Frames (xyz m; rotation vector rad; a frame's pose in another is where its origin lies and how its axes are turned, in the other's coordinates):
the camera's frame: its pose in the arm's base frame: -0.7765 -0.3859 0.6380 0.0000 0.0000 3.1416
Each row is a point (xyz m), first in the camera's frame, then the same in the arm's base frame.
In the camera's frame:
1: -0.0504 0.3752 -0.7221
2: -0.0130 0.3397 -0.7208
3: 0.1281 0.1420 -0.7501
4: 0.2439 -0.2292 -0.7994
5: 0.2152 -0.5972 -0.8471
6: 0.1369 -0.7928 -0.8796
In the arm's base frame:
1: -0.7261 -0.7611 -0.0841
2: -0.7635 -0.7256 -0.0828
3: -0.9046 -0.5279 -0.1121
4: -1.0204 -0.1567 -0.1614
5: -0.9917 0.2113 -0.2091
6: -0.9134 0.4069 -0.2416

